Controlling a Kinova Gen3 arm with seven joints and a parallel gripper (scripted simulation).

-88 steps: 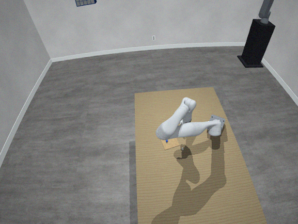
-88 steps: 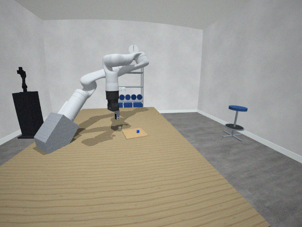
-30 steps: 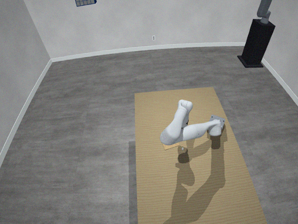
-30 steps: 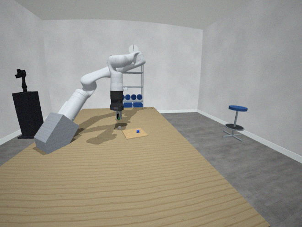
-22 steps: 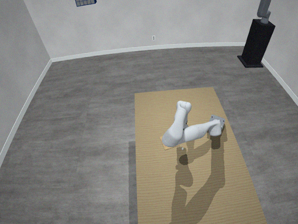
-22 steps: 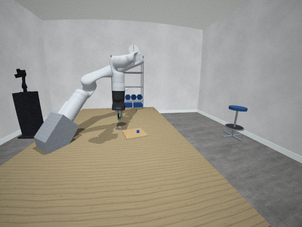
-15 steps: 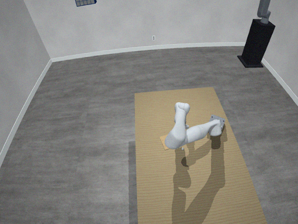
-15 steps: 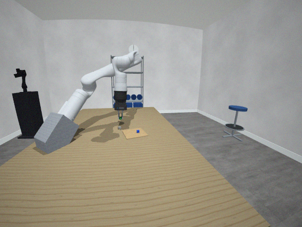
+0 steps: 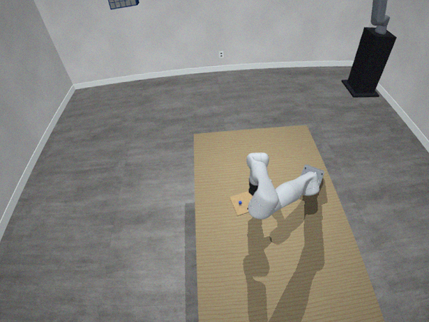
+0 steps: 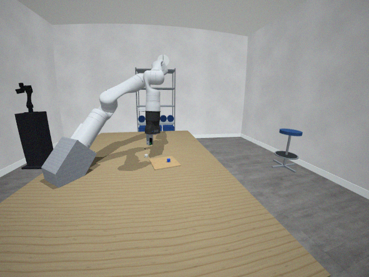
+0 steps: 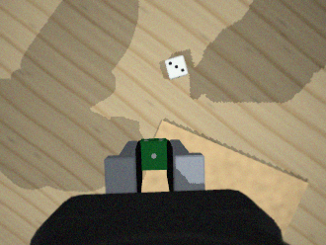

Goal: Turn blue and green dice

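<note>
Right now the white die is 110 mm below my hand, 60 mm to the left of it and 30 mm behind it. The rest, counted from my hand: green die: 10 mm below; then tan mat: 110 mm below, 80 mm ahead, 40 mm to the right; then blue die: 100 mm below, 100 mm ahead, 30 mm to the right.
</note>
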